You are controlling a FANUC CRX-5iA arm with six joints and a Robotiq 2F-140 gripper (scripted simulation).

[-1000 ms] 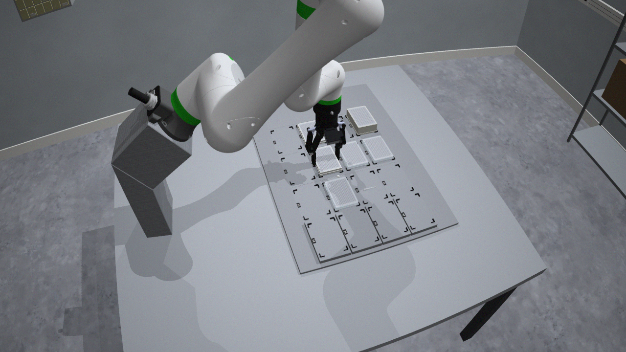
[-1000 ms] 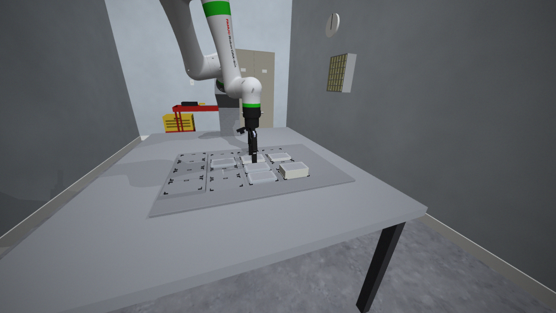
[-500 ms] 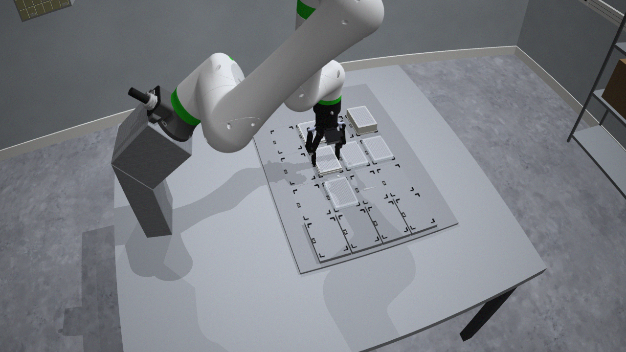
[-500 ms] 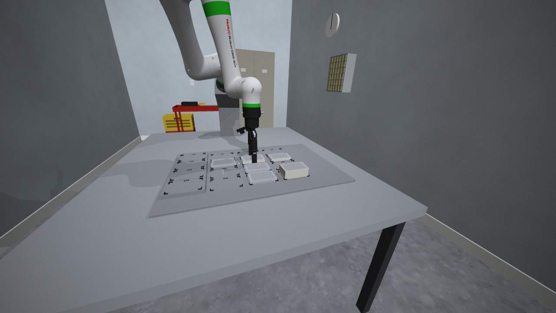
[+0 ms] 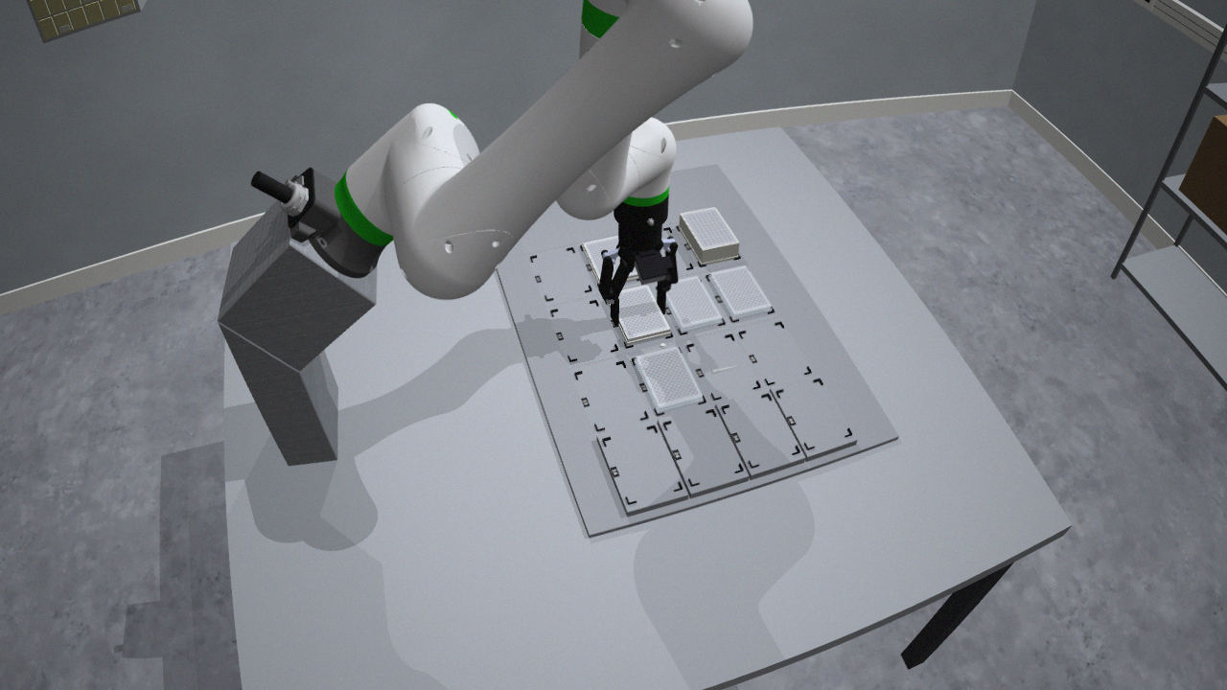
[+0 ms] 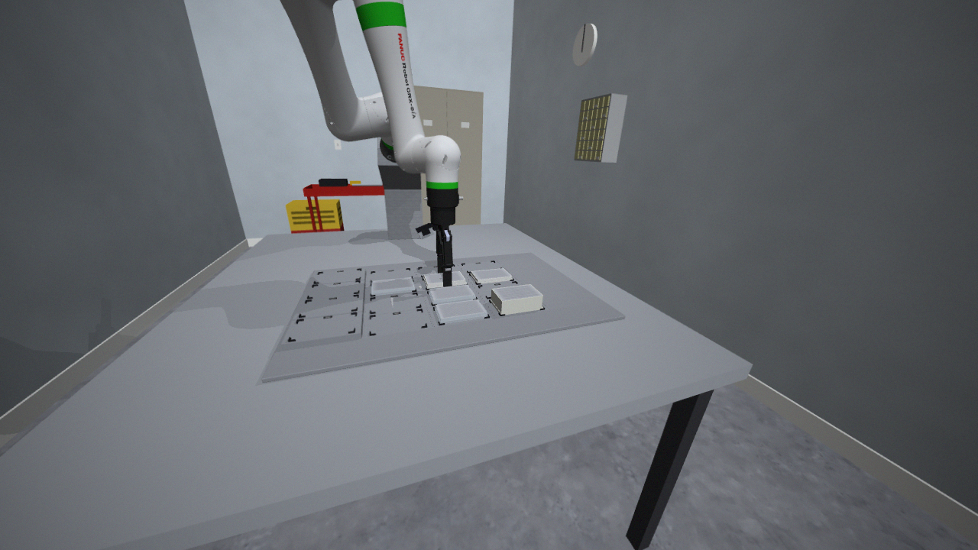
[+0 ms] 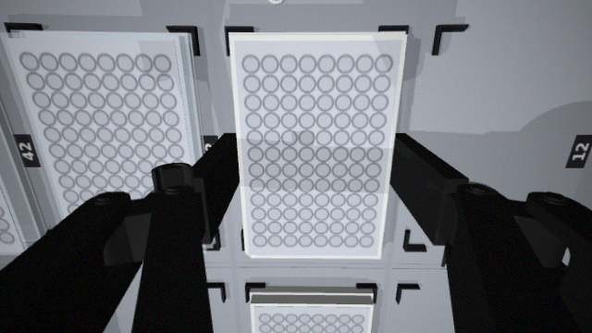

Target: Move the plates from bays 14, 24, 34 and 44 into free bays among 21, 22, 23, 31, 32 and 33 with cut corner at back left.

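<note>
Right now the small white square is 3 cm to the left of my hand, 3 cm below it and 1 cm behind it. From my hand the other things lie so: small white disc: 8 cm to the right, 3 cm below; then sealed deep-well block: 24 cm ahead, 11 cm to the left, 1 cm below; then thin white rod: 19 cm to the right, 7 cm ahead, 3 cm below.
</note>
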